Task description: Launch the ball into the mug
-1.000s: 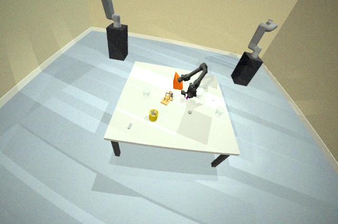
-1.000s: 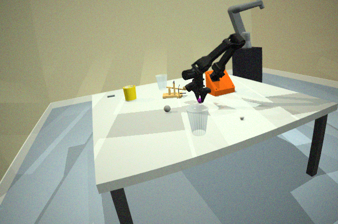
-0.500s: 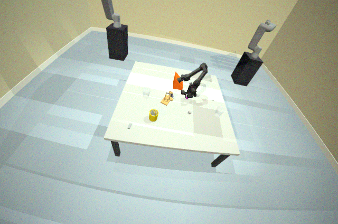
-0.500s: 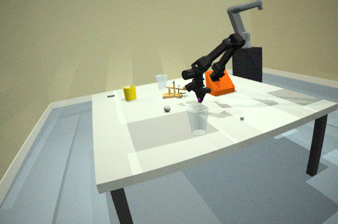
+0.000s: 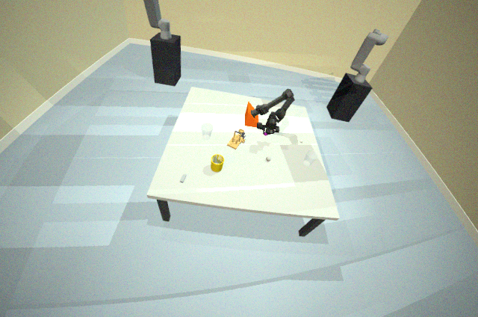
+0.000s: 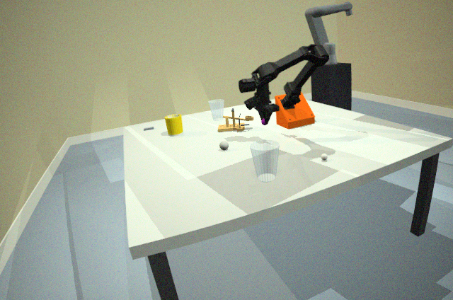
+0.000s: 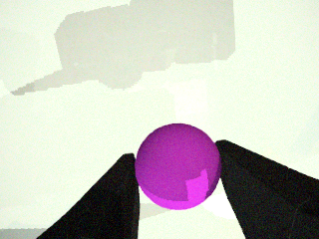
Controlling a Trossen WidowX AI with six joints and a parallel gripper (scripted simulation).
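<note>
The wooden catapult lies 210 mm to the right of my gripper tip, 50 mm ahead of it and 20 mm below it. Also, from my gripper tip: grey ball (220 mm ahead, 50 mm below, 30 mm to the left); then small white ball (360 mm to the left, 60 mm below, 60 mm behind); then purple ball (10 mm above).
</note>
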